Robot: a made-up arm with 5 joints.
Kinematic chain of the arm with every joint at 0, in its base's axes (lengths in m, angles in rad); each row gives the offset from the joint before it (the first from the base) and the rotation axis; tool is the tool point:
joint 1: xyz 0 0 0.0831 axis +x
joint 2: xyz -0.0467 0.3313 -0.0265 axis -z
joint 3: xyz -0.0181 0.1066 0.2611 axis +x
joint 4: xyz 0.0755 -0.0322 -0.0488 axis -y
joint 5: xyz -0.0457 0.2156 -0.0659 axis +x
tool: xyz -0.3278 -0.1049 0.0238
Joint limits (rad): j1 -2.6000..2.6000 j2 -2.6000..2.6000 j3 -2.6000..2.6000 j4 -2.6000..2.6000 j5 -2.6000..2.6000
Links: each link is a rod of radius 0.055 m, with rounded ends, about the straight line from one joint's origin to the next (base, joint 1, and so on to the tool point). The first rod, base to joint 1, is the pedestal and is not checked.
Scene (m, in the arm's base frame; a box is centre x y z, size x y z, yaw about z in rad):
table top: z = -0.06
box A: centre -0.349 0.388 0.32 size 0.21 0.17 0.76 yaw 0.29
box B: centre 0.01 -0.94 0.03 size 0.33 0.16 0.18 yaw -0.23
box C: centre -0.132 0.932 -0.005 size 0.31 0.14 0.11 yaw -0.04
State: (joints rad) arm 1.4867 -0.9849 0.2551 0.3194 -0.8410
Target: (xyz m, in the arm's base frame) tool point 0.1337 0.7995 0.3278
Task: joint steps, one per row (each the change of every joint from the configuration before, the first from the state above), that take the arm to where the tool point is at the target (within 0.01 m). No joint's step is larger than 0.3 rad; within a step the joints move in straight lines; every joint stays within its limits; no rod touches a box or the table.
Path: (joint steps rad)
1: -0.0487 0.2252 0.1800 0.2952 -0.0996
2: -0.0487 0.2253 0.1799 0.2952 -0.0997
3: -0.0487 0.2252 0.1800 0.2952 -0.0996
4: -0.2850 0.1588 0.0138 0.0869 -0.0094
5: -0.2851 0.1588 0.0138 0.0869 -0.0094
6: -0.2850 0.1588 0.0138 0.0869 -0.0093
7: -0.2850 0.1588 0.0138 0.0869 -0.0094

